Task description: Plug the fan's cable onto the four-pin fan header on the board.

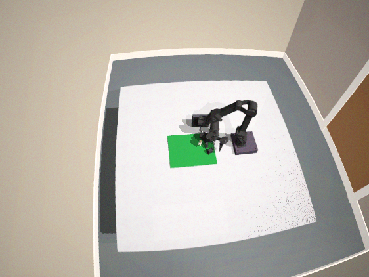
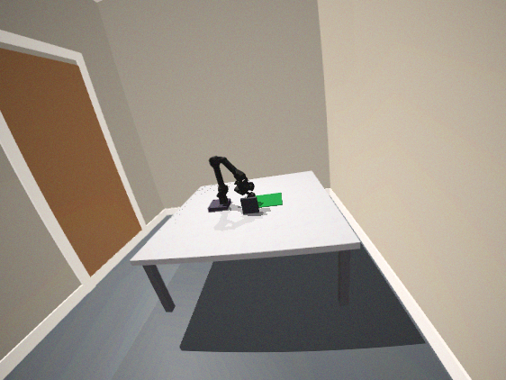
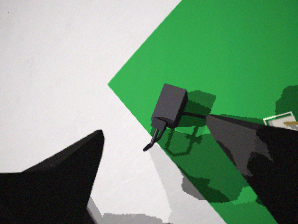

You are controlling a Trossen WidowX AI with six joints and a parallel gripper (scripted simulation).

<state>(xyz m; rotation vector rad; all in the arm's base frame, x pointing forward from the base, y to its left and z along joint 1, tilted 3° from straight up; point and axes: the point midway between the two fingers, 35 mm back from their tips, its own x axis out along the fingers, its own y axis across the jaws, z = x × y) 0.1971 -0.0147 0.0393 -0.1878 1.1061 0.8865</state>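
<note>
Now: the dark fan plug 2 cm ahead of my gripper tip and 1 cm below it. Also, from my gripper tip: green board: 13 cm ahead, 5 cm to the right, 5 cm below; square fan: 2 cm ahead, 22 cm to the right, 3 cm above; fan header: 6 cm ahead, 9 cm to the right, 3 cm below.
</note>
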